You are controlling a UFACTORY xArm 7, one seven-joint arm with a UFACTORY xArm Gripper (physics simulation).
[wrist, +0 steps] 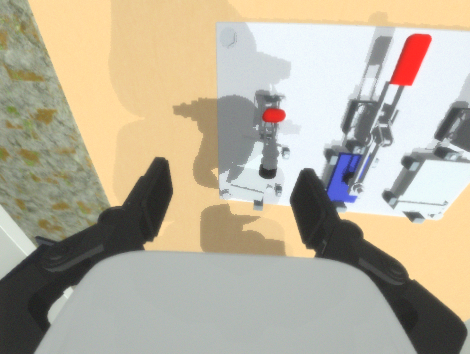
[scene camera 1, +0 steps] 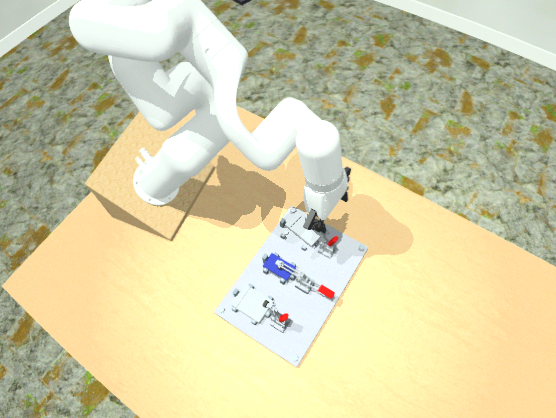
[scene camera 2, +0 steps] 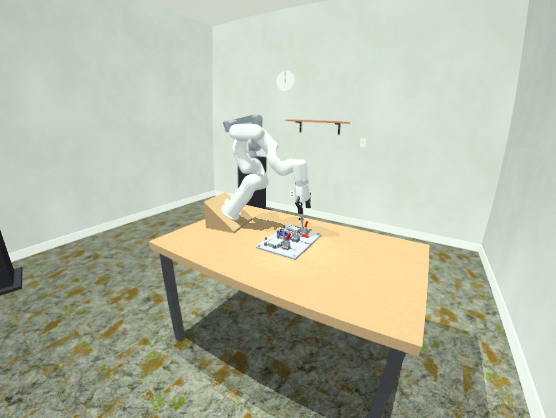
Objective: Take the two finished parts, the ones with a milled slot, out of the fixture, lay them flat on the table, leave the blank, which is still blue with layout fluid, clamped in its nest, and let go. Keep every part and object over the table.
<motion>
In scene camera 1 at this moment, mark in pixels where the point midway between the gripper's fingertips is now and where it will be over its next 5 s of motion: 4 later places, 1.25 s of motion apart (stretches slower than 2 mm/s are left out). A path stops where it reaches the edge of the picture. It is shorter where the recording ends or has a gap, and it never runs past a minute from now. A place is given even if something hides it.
My gripper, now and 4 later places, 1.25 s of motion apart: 331, 213; 331, 212; 330, 215; 309, 213; 301, 218
</motion>
